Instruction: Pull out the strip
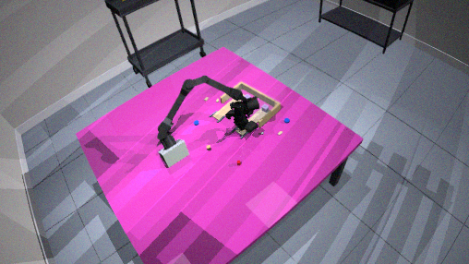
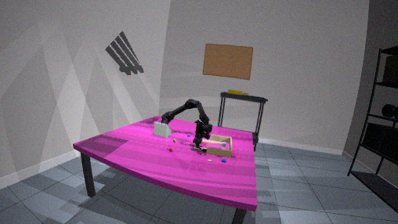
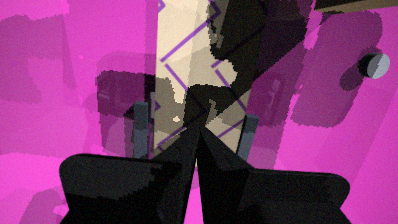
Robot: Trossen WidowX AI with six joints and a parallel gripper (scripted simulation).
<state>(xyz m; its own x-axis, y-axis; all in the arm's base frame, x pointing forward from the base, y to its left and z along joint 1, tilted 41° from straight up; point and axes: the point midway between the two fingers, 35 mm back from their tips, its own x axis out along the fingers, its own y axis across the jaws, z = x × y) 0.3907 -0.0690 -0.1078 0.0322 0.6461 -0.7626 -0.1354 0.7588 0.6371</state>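
My gripper tip is 10 cm short of the strip and 1 cm to the right of it. Round my gripper tip: red cylinder: 16 cm behind, 16 cm to the right, 1 cm above.
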